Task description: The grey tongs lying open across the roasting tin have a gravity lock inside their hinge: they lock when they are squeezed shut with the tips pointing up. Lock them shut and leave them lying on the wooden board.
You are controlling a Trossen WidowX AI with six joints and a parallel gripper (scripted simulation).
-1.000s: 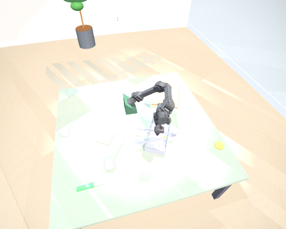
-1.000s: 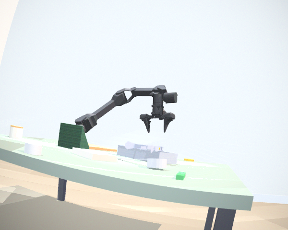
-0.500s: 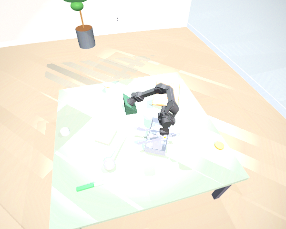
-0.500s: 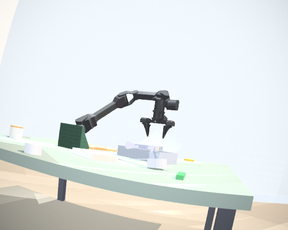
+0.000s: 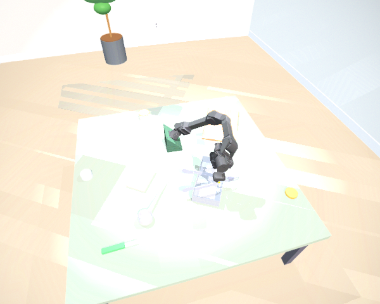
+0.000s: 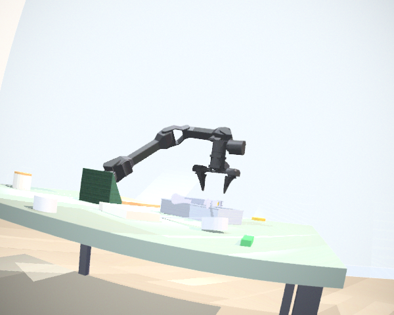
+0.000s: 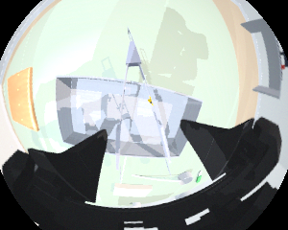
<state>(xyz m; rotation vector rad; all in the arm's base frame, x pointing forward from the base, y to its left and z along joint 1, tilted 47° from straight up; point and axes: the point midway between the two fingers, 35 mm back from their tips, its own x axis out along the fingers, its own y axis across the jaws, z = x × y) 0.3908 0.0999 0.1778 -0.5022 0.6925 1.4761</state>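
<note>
Now: the roasting tin 40 mm behind my gripper tip, 20 mm to the right of it and 80 mm below it. From my gripper tip the other things lie so: wooden board: 540 mm behind, 180 mm to the left, 100 mm below; then yellow disc: 120 mm ahead, 430 mm to the left, 100 mm below; then pale flat block: 130 mm behind, 420 mm to the right, 100 mm below.
</note>
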